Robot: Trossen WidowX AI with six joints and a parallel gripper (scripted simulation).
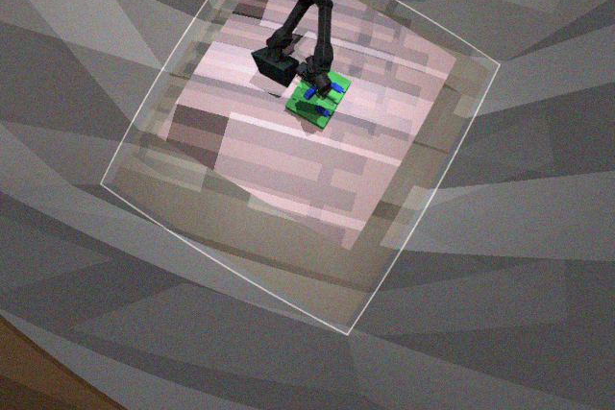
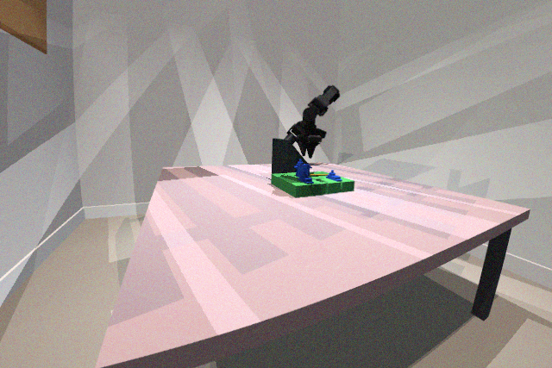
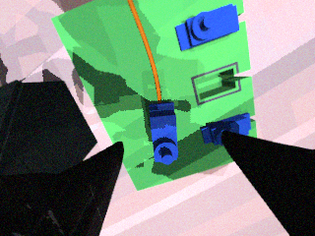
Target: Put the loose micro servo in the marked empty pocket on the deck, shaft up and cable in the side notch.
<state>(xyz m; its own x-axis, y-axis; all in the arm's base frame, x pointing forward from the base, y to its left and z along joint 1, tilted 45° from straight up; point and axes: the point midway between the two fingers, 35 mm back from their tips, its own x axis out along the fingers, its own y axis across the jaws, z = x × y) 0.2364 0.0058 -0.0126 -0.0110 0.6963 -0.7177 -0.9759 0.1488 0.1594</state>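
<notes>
Right now my gripper tip is 11 cm above the green deck, 2 cm to the right of it and 2 cm past it.
</notes>
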